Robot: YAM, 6 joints.
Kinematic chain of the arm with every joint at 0, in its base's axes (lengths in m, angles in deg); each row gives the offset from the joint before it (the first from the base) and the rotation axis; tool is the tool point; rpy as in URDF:
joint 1: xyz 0 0 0.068 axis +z
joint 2: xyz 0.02 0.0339 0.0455 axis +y
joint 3: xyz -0.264 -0.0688 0 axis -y
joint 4: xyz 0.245 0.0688 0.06 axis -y
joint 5: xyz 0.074 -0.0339 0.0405 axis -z
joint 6: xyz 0.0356 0 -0.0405 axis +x
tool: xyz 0 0 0 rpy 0 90 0
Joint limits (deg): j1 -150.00..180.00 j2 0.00..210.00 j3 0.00..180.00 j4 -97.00..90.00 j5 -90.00..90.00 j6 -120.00..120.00
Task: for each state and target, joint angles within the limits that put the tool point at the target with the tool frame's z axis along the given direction. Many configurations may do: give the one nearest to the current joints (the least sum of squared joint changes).
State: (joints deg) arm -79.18 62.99 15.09 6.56 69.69 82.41
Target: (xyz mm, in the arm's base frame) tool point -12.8 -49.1 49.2 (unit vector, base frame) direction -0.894 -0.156 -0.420
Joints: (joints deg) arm -66.40 92.44 0.11 -24.78 61.85 82.41
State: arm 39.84 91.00 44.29 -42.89 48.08 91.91
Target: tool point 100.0 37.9 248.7 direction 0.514 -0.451 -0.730
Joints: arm 33.44 44.71 41.76 -73.16 41.26 91.91
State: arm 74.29 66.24 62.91 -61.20 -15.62 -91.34
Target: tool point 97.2 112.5 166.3 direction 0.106 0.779 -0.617
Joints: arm 42.21 43.32 17.34 -19.73 -30.40 -91.34
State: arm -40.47 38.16 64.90 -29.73 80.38 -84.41
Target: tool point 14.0 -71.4 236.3 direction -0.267 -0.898 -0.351
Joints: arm -59.21 10.65 25.89 -44.18 43.53 -84.41
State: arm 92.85 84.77 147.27 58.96 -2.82 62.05
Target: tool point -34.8 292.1 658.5 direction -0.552 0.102 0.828
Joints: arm 93.01 112.85 151.24 42.64 -33.07 62.05
